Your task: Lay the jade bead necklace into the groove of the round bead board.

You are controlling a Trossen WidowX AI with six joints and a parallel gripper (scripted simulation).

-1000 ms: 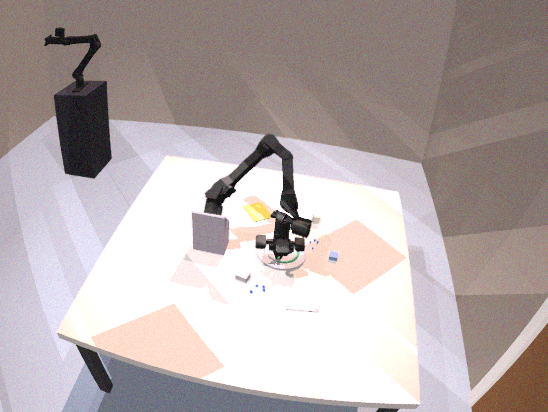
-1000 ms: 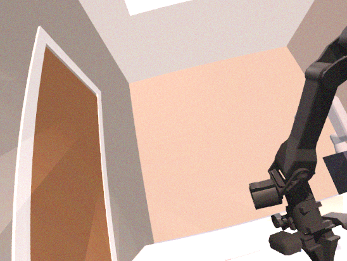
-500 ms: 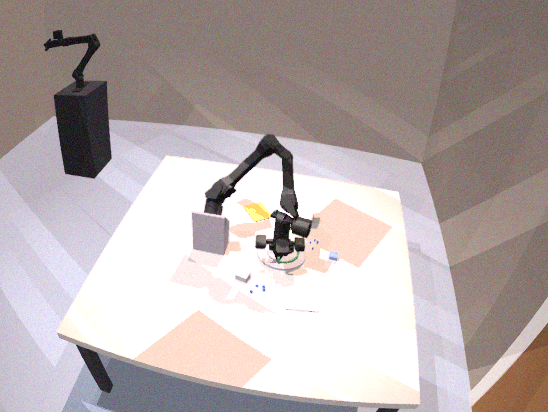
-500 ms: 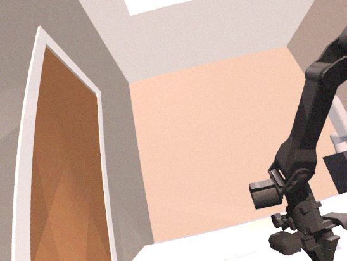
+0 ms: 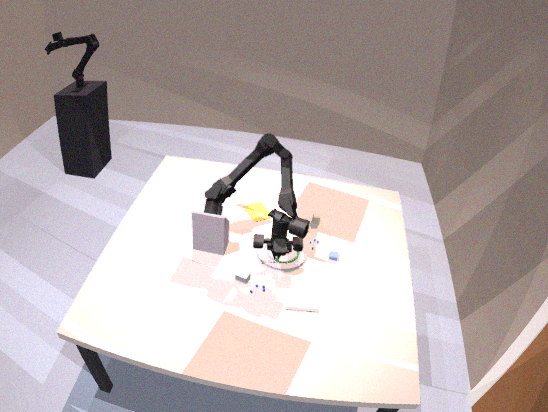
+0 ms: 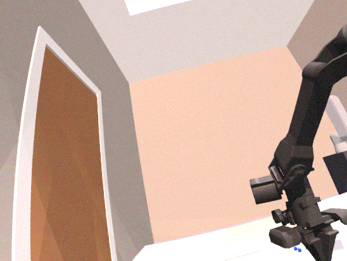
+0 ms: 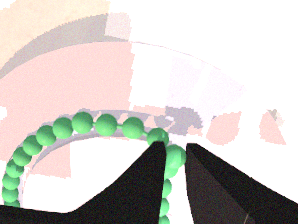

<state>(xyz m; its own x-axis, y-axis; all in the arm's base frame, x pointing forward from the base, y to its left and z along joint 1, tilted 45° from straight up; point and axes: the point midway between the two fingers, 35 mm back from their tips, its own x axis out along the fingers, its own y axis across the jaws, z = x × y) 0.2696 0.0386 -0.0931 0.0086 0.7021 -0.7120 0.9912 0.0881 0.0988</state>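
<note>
Right now the round white bead board is 6 cm to the left of my gripper tip, 2 cm ahead of it and 1 cm below it. The rest, counted from my gripper tip: yellow sheet 31 cm to the left, 13 cm behind, 2 cm below; then thin rod 23 cm to the right, 13 cm ahead, 2 cm below; then blue block 23 cm ahead, 8 cm to the left, 1 cm below.
</note>
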